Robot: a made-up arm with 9 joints.
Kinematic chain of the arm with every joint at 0, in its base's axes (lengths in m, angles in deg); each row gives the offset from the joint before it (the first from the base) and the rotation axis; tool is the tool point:
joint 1: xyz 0 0 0.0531 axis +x
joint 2: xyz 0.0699 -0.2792 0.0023 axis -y
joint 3: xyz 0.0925 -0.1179 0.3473 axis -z
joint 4: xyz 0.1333 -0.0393 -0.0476 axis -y
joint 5: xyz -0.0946 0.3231 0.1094 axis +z
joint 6: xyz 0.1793 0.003 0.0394 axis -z
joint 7: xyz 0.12 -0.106 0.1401 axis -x
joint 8: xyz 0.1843 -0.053 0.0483 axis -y
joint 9: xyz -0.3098 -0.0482 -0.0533 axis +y
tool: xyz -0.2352 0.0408 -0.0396
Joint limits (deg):
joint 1: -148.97..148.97
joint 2: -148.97..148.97
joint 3: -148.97..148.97
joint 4: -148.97..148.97
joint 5: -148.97..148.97
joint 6: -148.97..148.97
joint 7: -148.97..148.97
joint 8: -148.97..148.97
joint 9: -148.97..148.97
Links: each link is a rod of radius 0.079 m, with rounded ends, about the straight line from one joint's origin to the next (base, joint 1, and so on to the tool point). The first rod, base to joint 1, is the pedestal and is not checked.
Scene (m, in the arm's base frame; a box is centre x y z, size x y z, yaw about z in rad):
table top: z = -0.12
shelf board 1: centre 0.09 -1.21 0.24 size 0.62 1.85 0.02 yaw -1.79
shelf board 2: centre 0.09 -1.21 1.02 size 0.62 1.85 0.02 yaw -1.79
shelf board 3: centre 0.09 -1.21 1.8 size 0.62 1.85 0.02 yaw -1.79
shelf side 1: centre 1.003 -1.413 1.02 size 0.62 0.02 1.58 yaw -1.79
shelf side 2: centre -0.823 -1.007 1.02 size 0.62 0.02 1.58 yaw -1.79
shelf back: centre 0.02 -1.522 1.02 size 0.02 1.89 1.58 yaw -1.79
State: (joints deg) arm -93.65 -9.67 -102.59 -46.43 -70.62 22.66 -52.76 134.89 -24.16
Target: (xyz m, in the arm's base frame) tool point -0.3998 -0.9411 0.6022
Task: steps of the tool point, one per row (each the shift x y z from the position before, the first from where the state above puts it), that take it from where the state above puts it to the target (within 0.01 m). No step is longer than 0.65 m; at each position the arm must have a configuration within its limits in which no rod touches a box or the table.
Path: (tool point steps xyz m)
1: -0.0658 0.0995 0.5495
2: -0.3475 -0.2666 0.4243
3: -0.4484 -0.4528 -0.0202
4: -0.3059 -0.2773 -0.4616
5: -0.0471 -0.1907 0.0189
6: -0.0351 -0.1790 -0.0189

